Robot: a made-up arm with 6 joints.
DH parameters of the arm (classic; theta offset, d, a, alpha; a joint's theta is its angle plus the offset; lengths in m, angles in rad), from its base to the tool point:
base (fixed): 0 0.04 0 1.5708
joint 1: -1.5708 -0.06 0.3 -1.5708
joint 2: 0 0.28 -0.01 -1.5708
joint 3: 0 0.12 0.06 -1.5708
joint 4: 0 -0.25 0.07 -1.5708
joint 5: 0 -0.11 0.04 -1.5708
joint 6: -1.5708 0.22 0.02 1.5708
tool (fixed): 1.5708 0.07 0 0
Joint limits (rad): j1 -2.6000..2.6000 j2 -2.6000..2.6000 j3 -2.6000..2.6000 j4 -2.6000..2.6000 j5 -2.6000..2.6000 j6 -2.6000..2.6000
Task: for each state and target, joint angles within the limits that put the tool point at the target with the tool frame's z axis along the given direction. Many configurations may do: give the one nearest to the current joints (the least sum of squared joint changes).
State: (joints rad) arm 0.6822 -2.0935 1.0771 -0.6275 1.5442 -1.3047
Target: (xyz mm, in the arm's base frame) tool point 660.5 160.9 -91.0 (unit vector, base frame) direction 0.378 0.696 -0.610
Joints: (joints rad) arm 0.5025 -1.6020 0.3244 -0.8427 1.8604 -1.3677
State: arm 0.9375 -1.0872 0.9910 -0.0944 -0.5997 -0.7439
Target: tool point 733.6 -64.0 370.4 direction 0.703 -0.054 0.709
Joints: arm 1.8031 -0.8448 1.0235 -0.0980 -1.4722 -0.6540
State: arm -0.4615 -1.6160 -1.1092 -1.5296 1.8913 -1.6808
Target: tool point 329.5 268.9 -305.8 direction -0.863 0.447 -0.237
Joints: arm 0.0221 -1.9330 -0.8250 -1.6086 1.9201 -1.3288
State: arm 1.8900 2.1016 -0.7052 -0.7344 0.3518 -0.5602
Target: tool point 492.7 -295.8 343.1 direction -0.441 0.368 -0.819
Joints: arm 1.5746 2.4961 -1.2297 -0.3803 0.9811 -0.1906
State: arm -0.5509 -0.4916 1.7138 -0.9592 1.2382 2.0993
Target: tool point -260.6 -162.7 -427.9 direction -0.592 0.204 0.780
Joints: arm -0.6058 -0.8375 2.1923 -1.3772 1.2031 1.8456
